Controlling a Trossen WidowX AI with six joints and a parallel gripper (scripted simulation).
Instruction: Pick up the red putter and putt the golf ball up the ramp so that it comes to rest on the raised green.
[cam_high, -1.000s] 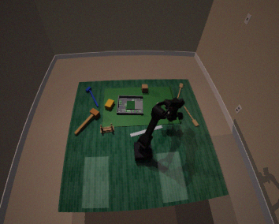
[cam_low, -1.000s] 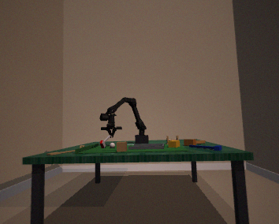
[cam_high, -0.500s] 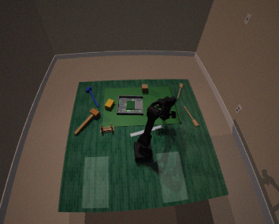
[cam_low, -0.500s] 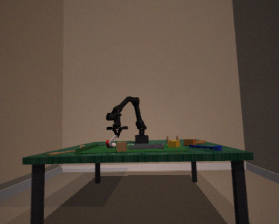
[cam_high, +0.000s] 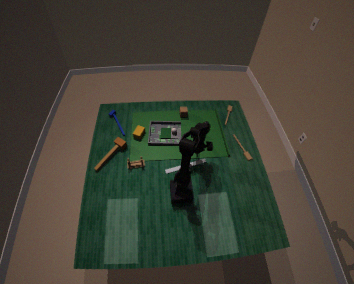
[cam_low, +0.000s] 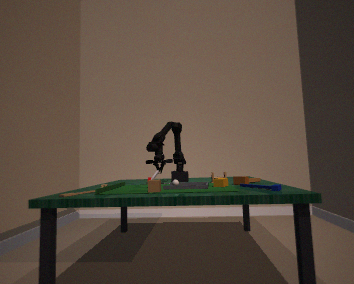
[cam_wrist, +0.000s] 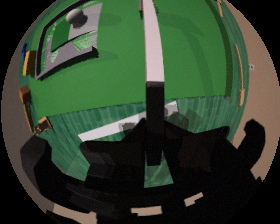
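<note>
Now: gripper tip 120 mm short of the red putter, 20 mm to the left of it and 10 mm above it. From my gripper tip the other things lie so: white golf ball: 250 mm ahead, 110 mm to the left, 60 mm below; then brown cube: 440 mm ahead, 50 mm below; then wooden rack: 420 mm to the left, 40 mm below, 10 mm ahead.
</note>
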